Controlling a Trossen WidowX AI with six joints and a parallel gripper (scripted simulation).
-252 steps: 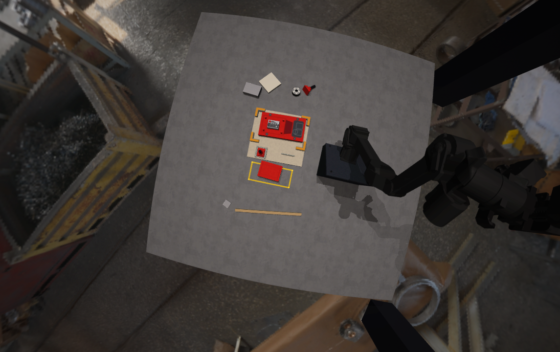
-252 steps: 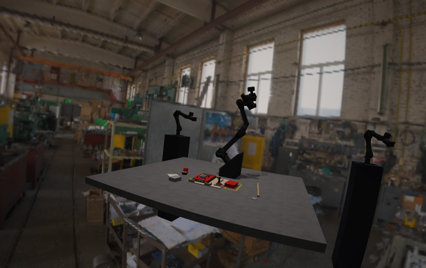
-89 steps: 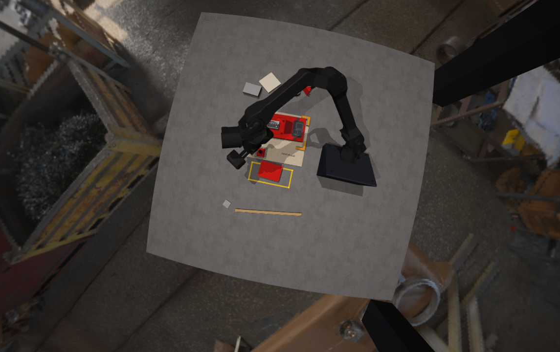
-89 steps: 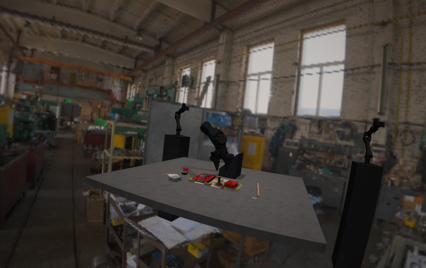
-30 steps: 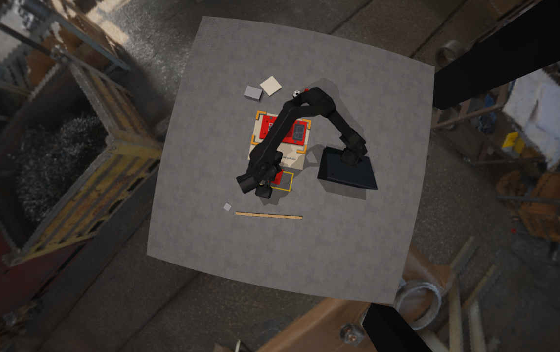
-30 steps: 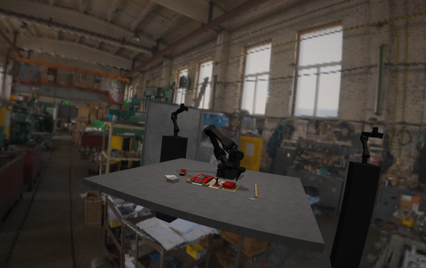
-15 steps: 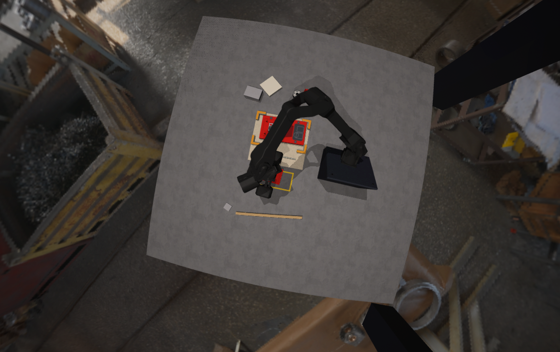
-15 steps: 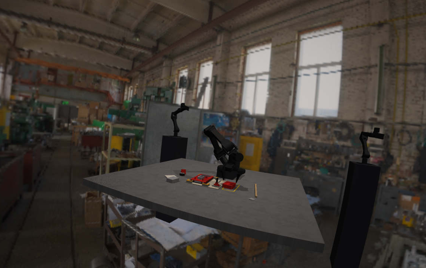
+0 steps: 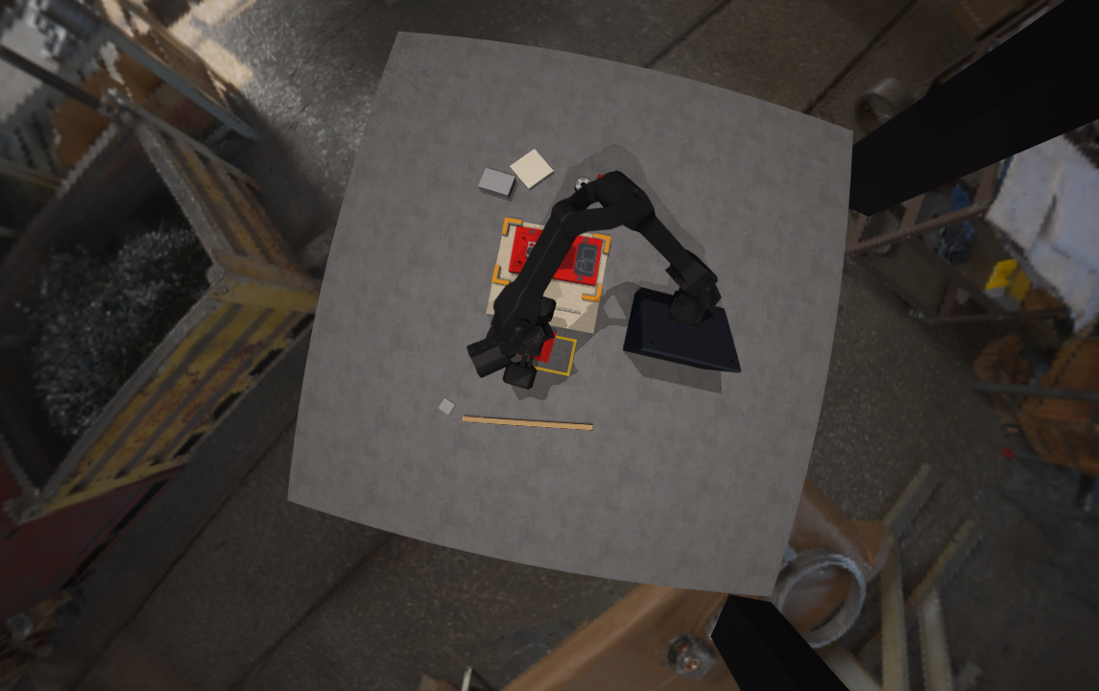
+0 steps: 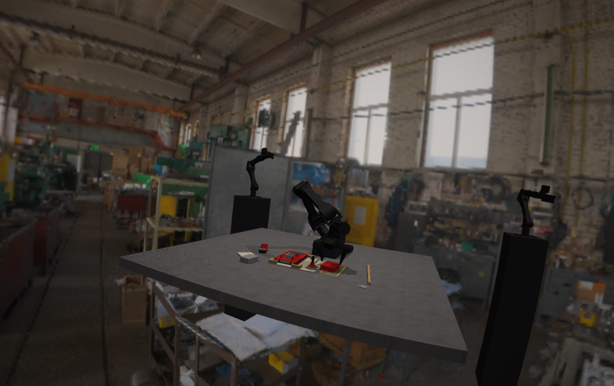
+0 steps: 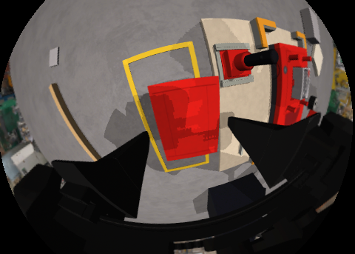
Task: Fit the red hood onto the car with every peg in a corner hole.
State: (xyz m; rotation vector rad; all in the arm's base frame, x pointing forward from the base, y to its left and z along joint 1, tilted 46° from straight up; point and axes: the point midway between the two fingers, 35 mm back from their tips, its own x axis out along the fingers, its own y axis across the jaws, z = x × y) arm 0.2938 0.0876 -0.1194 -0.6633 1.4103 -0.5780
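Now: the red hood 10 mm below my gripper tip. The rest, counted from my gripper tip: grey engine block: 50 mm ahead, 200 mm to the right, 10 mm below; then wooden strip: 50 mm behind, 180 mm to the left, 20 mm below; then beige jig plate: 20 mm ahead, 170 mm to the right, 20 mm below.
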